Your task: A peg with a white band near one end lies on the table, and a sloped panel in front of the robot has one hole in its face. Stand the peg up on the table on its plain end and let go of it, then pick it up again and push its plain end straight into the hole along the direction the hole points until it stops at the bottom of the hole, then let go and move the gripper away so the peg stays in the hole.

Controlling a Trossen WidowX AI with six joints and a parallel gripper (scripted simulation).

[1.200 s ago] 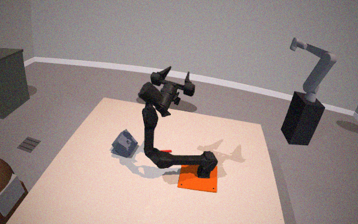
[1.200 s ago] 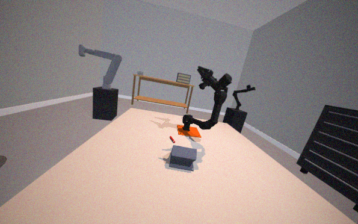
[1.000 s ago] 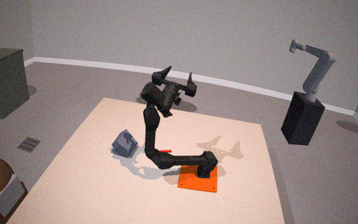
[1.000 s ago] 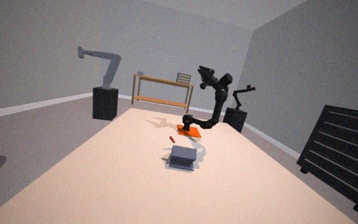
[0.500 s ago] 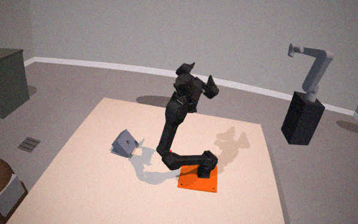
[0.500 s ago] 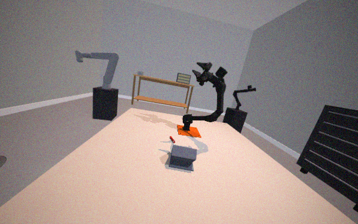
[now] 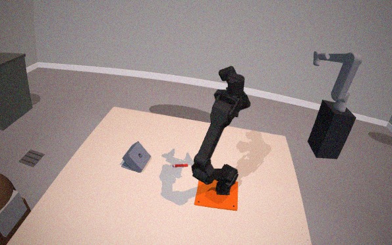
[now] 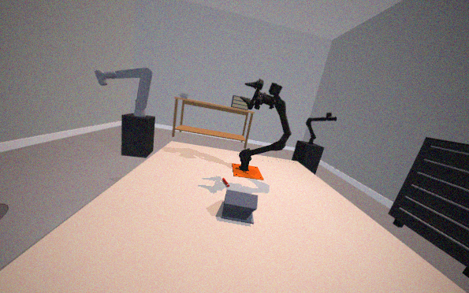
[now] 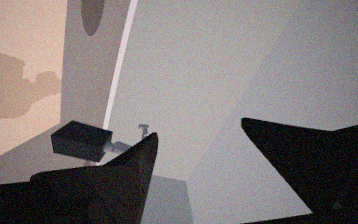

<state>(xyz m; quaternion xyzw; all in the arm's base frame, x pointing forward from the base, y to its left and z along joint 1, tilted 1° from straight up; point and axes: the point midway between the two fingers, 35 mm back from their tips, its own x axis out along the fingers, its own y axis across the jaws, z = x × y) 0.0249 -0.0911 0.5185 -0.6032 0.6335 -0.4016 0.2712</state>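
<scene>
My gripper tip is now 520 mm above the red peg, 200 mm short of it and 30 mm to the left of it. Round my gripper tip: grey sloped panel: 490 mm below, 420 mm ahead, 10 mm to the right.
</scene>
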